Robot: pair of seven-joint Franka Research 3 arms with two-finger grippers.
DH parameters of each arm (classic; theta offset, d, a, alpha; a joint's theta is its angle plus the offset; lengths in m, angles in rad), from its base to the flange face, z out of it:
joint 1: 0 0.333 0 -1.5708
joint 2: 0 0 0 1.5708
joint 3: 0 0.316 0.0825 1.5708
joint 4: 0 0 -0.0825 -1.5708
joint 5: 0 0.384 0 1.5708
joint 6: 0 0 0.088 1.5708
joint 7: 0 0.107 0 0
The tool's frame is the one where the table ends.
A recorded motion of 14 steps. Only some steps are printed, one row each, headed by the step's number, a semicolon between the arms.
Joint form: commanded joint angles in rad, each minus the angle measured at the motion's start. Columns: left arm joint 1, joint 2, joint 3, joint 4, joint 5, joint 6, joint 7; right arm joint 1, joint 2, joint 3, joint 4, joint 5, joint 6, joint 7.
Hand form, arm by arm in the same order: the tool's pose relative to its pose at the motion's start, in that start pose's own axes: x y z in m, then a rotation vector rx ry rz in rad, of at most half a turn. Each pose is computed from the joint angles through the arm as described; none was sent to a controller.
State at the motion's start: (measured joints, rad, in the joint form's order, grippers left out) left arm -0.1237 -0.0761 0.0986 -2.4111 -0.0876 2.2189 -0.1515; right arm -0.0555 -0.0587 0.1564 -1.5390 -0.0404 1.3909 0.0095
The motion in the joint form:
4: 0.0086 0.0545 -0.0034 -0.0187 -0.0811 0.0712 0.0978; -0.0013 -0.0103 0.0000 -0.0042 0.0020 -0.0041 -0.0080
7: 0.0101 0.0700 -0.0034 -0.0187 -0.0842 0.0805 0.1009; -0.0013 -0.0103 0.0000 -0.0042 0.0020 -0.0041 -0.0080
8: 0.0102 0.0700 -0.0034 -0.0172 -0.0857 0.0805 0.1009; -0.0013 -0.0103 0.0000 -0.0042 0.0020 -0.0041 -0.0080
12: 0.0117 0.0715 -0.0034 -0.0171 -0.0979 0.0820 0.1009; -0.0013 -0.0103 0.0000 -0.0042 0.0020 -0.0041 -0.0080
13: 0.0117 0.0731 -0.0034 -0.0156 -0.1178 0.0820 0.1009; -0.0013 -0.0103 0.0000 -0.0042 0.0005 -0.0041 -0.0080
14: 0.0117 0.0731 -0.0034 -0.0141 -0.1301 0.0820 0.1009; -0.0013 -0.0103 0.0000 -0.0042 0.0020 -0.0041 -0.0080
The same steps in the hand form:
4: 0.0052 -0.0026 0.0269 -0.0519 -0.0055 0.0333; -0.0040 0.0001 -0.0027 0.0005 0.0018 -0.0066
7: 0.0067 -0.0037 0.0333 -0.0509 -0.0111 0.0309; -0.0040 0.0001 -0.0027 0.0005 0.0018 -0.0066
8: 0.0072 -0.0036 0.0326 -0.0523 -0.0097 0.0300; -0.0040 0.0001 -0.0027 0.0005 0.0018 -0.0066
12: 0.0075 -0.0041 0.0331 -0.0612 -0.0102 0.0201; -0.0040 0.0001 -0.0027 0.0005 0.0018 -0.0066
13: 0.0080 -0.0036 0.0332 -0.0758 -0.0116 0.0068; -0.0040 0.0003 -0.0027 -0.0009 0.0018 -0.0063
14: 0.0084 -0.0032 0.0325 -0.0852 -0.0109 -0.0013; -0.0040 0.0001 -0.0027 0.0005 0.0018 -0.0066

